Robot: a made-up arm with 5 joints.
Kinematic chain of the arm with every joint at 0, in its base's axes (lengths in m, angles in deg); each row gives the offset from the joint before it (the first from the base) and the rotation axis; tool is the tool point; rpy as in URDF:
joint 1: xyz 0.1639 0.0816 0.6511 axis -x
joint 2: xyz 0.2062 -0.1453 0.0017 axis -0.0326 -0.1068 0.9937
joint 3: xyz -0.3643 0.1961 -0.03 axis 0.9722 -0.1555 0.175
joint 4: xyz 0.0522 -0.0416 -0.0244 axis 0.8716 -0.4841 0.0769
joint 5: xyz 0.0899 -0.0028 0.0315 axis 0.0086 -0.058 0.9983
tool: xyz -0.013 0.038 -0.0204 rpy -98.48 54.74 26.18
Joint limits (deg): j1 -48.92..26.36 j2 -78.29..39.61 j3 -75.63..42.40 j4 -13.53..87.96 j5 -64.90..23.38
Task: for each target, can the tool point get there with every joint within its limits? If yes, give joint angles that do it. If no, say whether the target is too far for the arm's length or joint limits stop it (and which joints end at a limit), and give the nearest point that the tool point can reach.
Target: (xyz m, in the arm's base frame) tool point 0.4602 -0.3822 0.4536
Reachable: no: joint limits stop it (at a limit: joint 2, joint 3, joint 4, joint 5) | nearest point 0.1283 -0.1162 0.5669 | short by 0.440 m
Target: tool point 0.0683 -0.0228 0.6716
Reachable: yes | joints 12.30 28.89 -36.54 50.01 -10.25
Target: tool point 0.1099 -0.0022 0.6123
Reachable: yes | joints 8.63 28.49 2.20 3.78 -57.35
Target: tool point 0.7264 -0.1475 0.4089
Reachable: no: joint limits stop it (at a limit: joint 1, joint 2, joint 4, joint 5) | nearest point 0.5284 0.1470 0.5796 | short by 0.394 m
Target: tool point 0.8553 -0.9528 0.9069
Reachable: no: too far | nearest point 0.5180 0.0918 0.7920 | short by 1.104 m
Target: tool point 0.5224 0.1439 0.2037
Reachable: no: joint limits stop it (at a limit: joint 1, joint 4) | nearest point 0.4781 0.1835 0.5573 | short by 0.359 m
